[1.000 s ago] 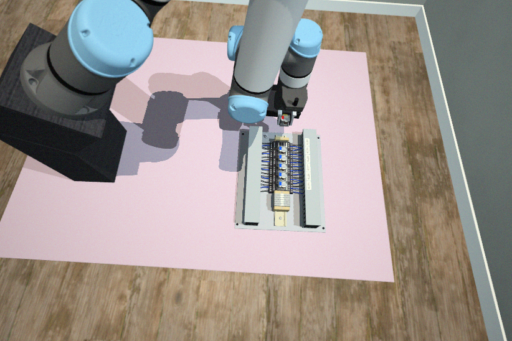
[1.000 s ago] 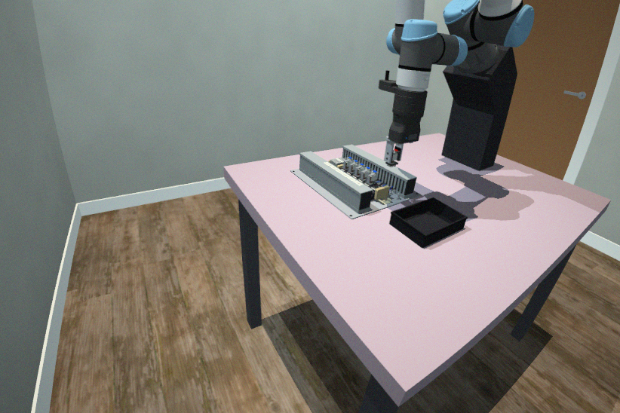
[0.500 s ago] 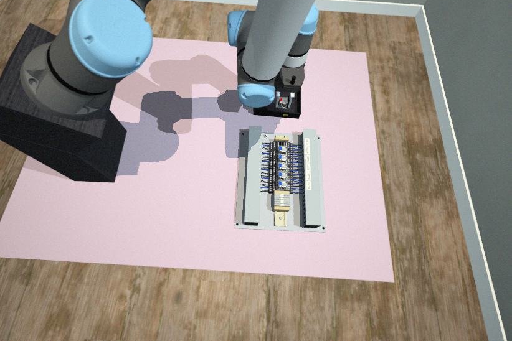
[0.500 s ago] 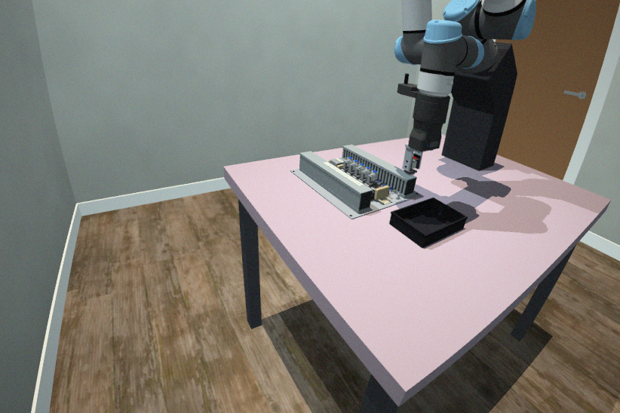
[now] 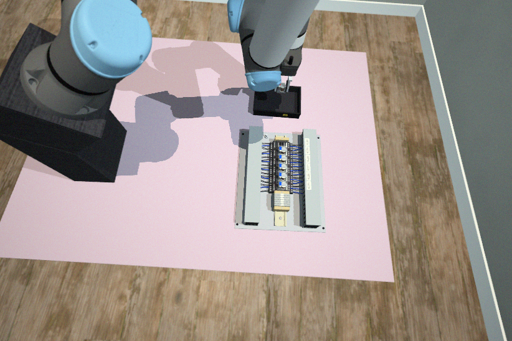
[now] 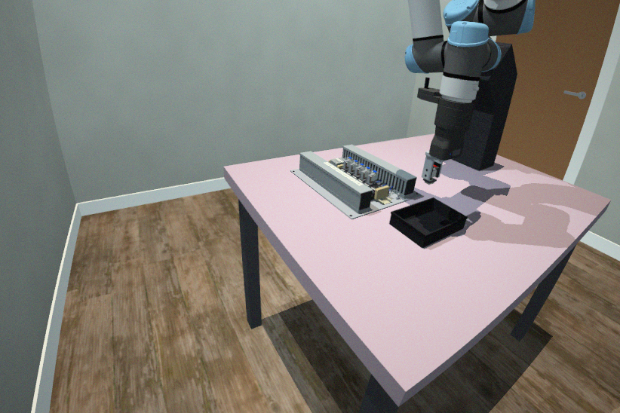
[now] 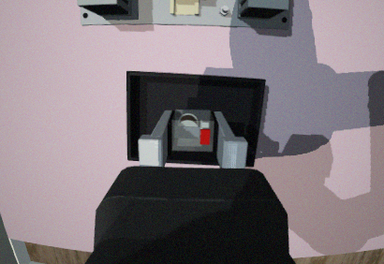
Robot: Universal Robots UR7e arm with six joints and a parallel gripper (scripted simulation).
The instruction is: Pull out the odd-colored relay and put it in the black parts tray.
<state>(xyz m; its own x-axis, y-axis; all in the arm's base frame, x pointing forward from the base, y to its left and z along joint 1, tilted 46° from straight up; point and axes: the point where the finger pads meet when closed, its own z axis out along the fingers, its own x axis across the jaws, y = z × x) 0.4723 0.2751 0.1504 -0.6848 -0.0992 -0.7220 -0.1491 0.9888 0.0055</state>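
Now: hand 10 mm past the black parts tray, 20 mm to the right of it and 130 mm above it. From my hand the other things lie so: red-button relay 10 mm below; then grey relay panel 70 mm ahead, 250 mm to the right, 110 mm below.
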